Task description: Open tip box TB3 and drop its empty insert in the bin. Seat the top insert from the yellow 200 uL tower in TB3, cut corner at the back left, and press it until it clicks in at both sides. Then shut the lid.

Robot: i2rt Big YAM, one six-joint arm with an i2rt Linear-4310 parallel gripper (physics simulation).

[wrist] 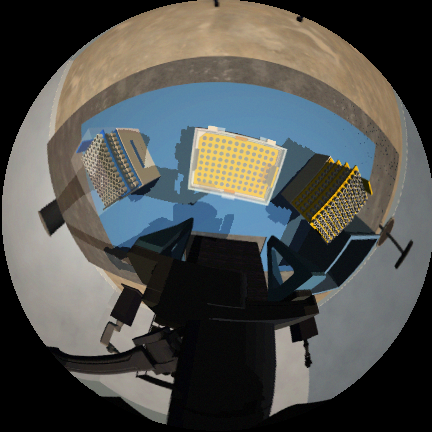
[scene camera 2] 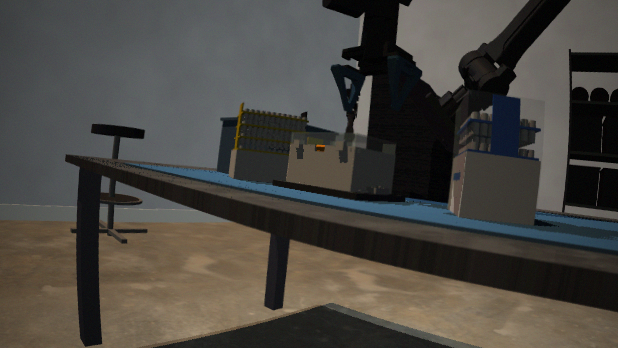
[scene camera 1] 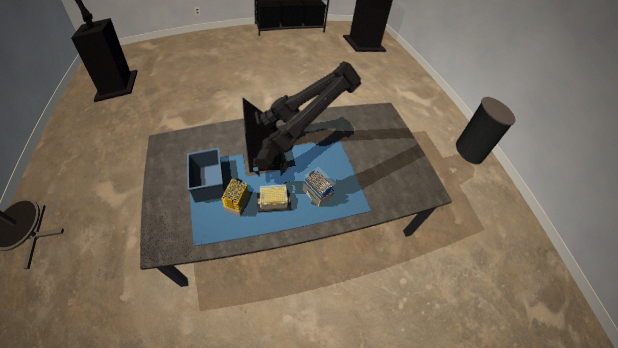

Labels:
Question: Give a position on a blue tip tower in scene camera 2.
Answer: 496,169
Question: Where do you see a blue bin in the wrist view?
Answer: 339,258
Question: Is the gripper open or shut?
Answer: Open.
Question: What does the gripper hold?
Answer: Nothing.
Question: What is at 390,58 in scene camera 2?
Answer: The gripper.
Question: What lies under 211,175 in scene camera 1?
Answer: A blue bin.

